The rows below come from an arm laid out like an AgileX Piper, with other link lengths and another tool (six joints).
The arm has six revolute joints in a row. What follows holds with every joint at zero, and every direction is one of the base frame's.
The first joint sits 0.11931 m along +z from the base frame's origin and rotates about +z.
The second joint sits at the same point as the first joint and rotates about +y.
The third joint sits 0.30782 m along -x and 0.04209 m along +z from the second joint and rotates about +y.
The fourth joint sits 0.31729 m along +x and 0.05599 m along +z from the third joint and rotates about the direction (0.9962, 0, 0.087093).
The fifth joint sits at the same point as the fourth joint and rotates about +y.
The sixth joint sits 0.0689 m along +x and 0.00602 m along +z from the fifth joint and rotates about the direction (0.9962, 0, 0.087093).
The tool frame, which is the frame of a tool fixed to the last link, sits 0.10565 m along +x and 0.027 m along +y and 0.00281 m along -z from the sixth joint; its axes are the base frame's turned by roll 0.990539, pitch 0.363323 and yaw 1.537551 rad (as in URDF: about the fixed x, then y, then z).
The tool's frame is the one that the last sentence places.
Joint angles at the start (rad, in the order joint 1, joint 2, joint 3, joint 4, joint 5, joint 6):
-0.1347, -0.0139, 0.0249, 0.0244, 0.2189, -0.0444
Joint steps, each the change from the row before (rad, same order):
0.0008, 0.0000, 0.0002, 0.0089, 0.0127, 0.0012
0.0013, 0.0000, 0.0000, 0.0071, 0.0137, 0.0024
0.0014, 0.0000, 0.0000, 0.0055, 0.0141, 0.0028
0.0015, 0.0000, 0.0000, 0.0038, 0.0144, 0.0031
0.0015, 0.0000, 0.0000, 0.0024, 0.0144, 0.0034
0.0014, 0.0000, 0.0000, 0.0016, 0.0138, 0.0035
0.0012, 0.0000, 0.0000, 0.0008, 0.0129, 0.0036
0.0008, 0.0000, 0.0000, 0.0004, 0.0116, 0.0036
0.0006, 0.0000, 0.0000, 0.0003, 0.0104, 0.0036
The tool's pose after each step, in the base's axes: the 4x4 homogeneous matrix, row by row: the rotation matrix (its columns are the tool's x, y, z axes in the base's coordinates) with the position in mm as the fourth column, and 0 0 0 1 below. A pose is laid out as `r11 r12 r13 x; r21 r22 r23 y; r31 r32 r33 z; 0 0 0 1`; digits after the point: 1 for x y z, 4 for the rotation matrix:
0.0609 -0.2916 0.9546 181.6; 0.9305 0.3628 0.0514 4.0; -0.3613 0.8851 0.2934 170.5; 0 0 0 1
0.0547 -0.2813 0.9581 181.1; 0.9346 0.3523 0.0501 4.8; -0.3516 0.8926 0.2822 168.4; 0 0 0 1
0.0484 -0.2704 0.9615 180.6; 0.9381 0.3428 0.0492 5.5; -0.3429 0.8996 0.2703 166.3; 0 0 0 1
0.0421 -0.2589 0.9650 180.0; 0.9411 0.3345 0.0487 6.3; -0.3354 0.9061 0.2578 164.0; 0 0 0 1
0.0360 -0.2472 0.9683 179.3; 0.9437 0.3273 0.0485 6.9; -0.3289 0.9120 0.2450 161.8; 0 0 0 1
0.0303 -0.2357 0.9714 178.7; 0.9459 0.3208 0.0483 7.5; -0.3231 0.9173 0.2326 159.6; 0 0 0 1
0.0253 -0.2247 0.9741 178.0; 0.9478 0.3152 0.0481 8.0; -0.3179 0.9220 0.2210 157.6; 0 0 0 1
0.0212 -0.2147 0.9765 177.4; 0.9495 0.3102 0.0476 8.4; -0.3131 0.9261 0.2104 155.8; 0 0 0 1
0.0179 -0.2056 0.9785 176.9; 0.9510 0.3055 0.0468 8.7; -0.3086 0.9297 0.2010 154.2; 0 0 0 1

